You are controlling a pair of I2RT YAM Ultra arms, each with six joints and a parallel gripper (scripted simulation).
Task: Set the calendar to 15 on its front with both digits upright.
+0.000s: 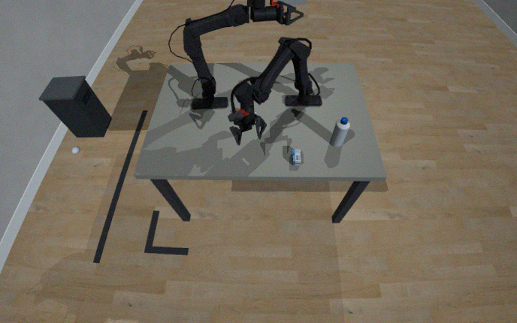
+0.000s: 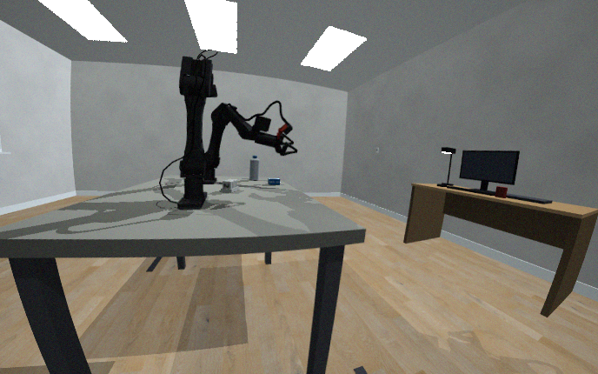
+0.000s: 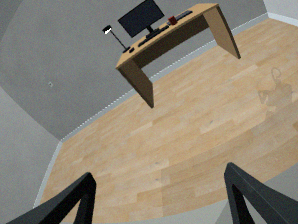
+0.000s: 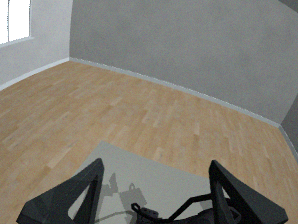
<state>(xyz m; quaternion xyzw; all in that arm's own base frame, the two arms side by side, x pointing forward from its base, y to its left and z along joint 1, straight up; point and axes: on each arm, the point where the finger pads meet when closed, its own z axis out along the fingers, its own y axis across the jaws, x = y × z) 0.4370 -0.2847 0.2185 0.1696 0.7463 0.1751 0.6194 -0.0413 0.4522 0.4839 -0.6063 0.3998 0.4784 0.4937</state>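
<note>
Now: right hand 460 mm above the white digit cube, 250 mm to the left of it and 160 mm short of it. Round my right hand: white calendar tray: 480 mm below, 230 mm to the right, 170 mm ahead.
</note>
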